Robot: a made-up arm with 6 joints.
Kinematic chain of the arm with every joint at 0, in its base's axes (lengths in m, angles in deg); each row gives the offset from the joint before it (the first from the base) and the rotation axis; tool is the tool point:
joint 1: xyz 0 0 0.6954 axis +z
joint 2: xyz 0.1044 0 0 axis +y
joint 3: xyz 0 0 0.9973 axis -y
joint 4: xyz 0 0 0.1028 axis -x
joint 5: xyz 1.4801 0 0 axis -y
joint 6: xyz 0.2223 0 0 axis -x
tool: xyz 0 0 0
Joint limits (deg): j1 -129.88..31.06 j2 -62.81..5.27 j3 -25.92..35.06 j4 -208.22..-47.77 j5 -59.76..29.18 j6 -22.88..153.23
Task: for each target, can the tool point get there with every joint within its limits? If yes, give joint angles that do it. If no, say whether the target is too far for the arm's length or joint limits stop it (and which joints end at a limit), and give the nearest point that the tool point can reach.
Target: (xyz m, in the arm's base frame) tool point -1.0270 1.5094 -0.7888
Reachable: no: joint limits stop it (at a limit: joint 1, joint 2, joint 3, joint 4, joint 5) | nearest point 1.2495 0.9186 0.8415 | short by 2.862 m
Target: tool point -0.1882 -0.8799 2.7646
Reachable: yes | joints -101.13 -26.01 15.10 -153.36 8.55 139.74
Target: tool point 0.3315 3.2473 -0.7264
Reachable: no: too far | nearest point 1.2540 0.9573 0.8807 | short by 2.946 m
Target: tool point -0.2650 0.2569 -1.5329
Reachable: no: joint limits stop it (at a limit: joint 1, joint 2, joint 3, joint 4, joint 5) | nearest point -0.8811 -1.2763 0.8415 | short by 2.893 m
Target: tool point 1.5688 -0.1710 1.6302
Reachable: yes | joints -6.92 -13.40 -18.31 -112.39 -5.37 119.15
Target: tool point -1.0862 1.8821 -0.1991
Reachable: no: joint limits stop it (at a limit: joint 1, joint 2, joint 3, joint 5) | nearest point 1.2495 0.9253 0.8472 | short by 2.732 m
